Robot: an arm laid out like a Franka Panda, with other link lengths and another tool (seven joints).
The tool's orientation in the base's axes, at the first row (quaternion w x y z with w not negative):
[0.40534 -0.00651 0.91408 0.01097]
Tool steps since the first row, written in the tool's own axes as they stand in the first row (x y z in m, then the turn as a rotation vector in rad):
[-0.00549 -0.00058 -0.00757 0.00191 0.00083 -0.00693]
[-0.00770 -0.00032 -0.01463 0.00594 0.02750 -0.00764]
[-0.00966 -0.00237 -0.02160 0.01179 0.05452 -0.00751]
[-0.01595 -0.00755 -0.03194 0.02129 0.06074 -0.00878]
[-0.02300 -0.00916 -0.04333 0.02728 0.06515 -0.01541]
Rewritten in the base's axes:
[-0.00191 -0.00076 0.00914 -0.00643 0.00065 0.00325]
[-0.00566 -0.00067 0.01552 -0.01022 0.02728 0.00113]
[-0.00947 -0.00289 0.02162 -0.01461 0.05428 -0.00289]
[-0.01280 -0.00831 0.03315 -0.02206 0.06043 -0.00899]
[-0.01647 -0.01019 0.04599 -0.03109 0.06466 -0.00891]

